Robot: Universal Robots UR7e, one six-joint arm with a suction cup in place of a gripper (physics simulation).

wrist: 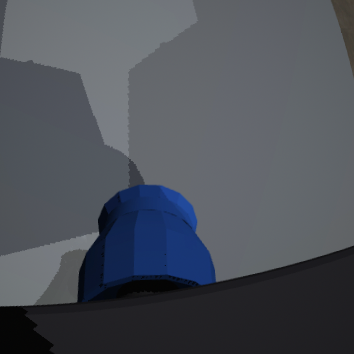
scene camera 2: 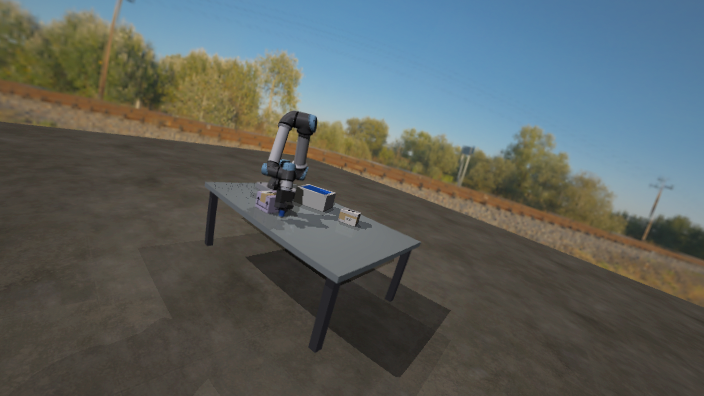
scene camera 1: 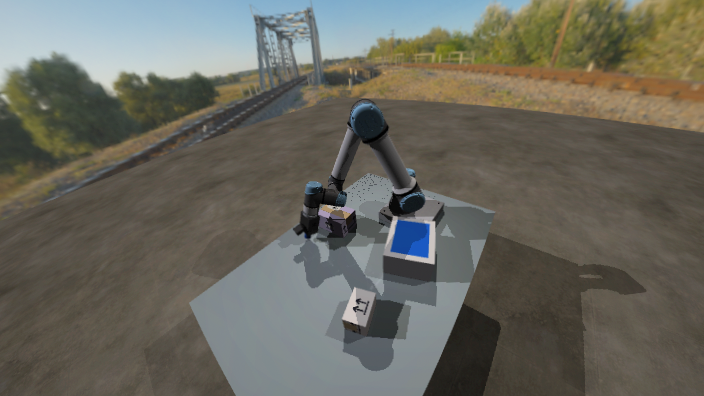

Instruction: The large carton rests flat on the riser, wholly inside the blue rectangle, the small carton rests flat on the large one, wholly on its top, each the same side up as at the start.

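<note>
The large carton (scene camera 1: 337, 225) (scene camera 2: 264, 201), lilac with tan tape, sits on the table beside the arm's wrist. The small carton (scene camera 1: 359, 306) (scene camera 2: 349, 217), white and tan with arrow marks, sits apart on the table. The riser (scene camera 1: 410, 268) (scene camera 2: 315, 201) is a pale box with the blue rectangle (scene camera 1: 411, 239) (scene camera 2: 318, 189) on its top; no carton is on it. My gripper (scene camera 1: 307, 236) (scene camera 2: 281, 213) (wrist: 148, 192), a blue suction cup, points down low over the table beside the large carton. It carries nothing; whether it touches the table is unclear.
The grey table (scene camera 1: 270, 320) (scene camera 2: 345, 255) carries everything. The arm's base plate (scene camera 1: 435, 212) is behind the riser in scene camera 1. The large carton and gripper are near one long table edge. Arm shadows fall across the table.
</note>
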